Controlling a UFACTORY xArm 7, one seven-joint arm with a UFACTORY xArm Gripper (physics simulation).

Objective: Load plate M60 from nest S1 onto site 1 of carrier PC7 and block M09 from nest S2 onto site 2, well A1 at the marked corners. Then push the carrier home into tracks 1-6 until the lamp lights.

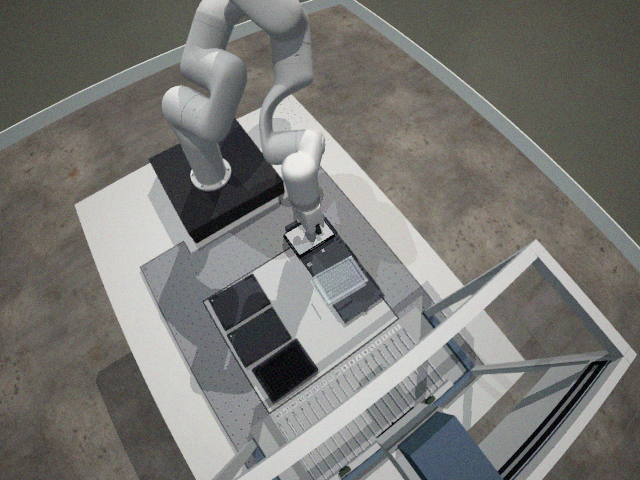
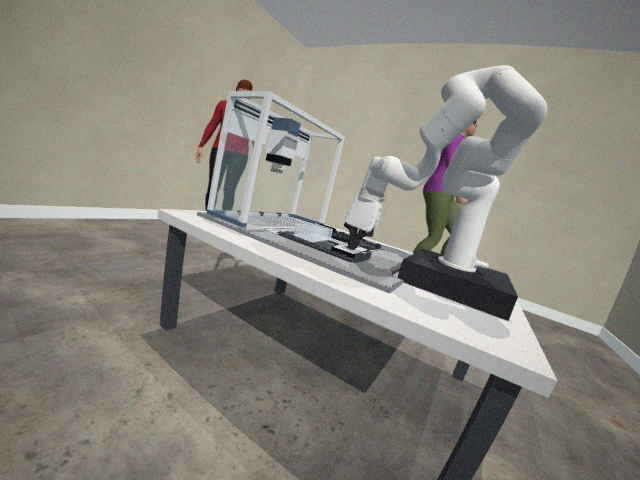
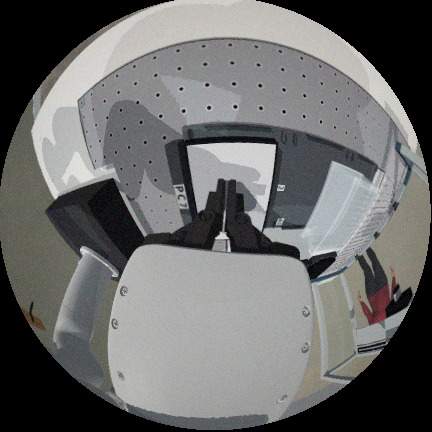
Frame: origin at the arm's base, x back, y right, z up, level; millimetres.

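Seen in the pictures: gripper, fingertip midpoint: (image 1: 312, 230) (image 2: 351, 248) (image 3: 226, 191); arm's base at its link origin: (image 1: 211, 174) (image 2: 456, 265) (image 3: 99, 260).
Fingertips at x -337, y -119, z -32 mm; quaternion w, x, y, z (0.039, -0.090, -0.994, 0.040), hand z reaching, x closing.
Offsets run from my fingertips to a thing's top centre. "spot": to the spot under its first point. Level surfaces: height alone.
My gripper (image 1: 313, 238) (image 2: 353, 247) (image 3: 226, 191) is shut and empty. Its fingertips are over the white-topped, black-rimmed plate @[dz +1, dx -4, dy +14 mm] (image 1: 299, 245) (image 3: 204, 162) at the PC7-labelled end of the dark carrier @[dz +1, dx -110, dy +20 mm] (image 1: 356, 304) (image 3: 300, 187); whether they touch it is not clear. A translucent plate or block @[dz +30, dx -165, dy +48 mm] (image 1: 341, 281) (image 2: 312, 232) (image 3: 337, 200) is on the carrier farther along, past a dark gap with small white marks "2" and what looks like "A1". I cannot read M60 or M09 on either labware, and exact seating is unclear.
Two dark nests @[spot: dz -17, dx -30, dy +284 mm] (image 1: 240, 302) @[spot: dz -17, dx -135, dy +298 mm] (image 1: 260, 335) and a black, gridded one @[dz -3, dx -244, dy +306 mm] (image 1: 284, 369) lie beside the carrier. The slotted track deck @[dz -25 mm] (image 1: 336, 393) lies beyond its far end, under a framed enclosure (image 1: 536, 249) (image 2: 250, 170). The arm's black base (image 1: 237, 206) (image 2: 460, 284) stands behind.
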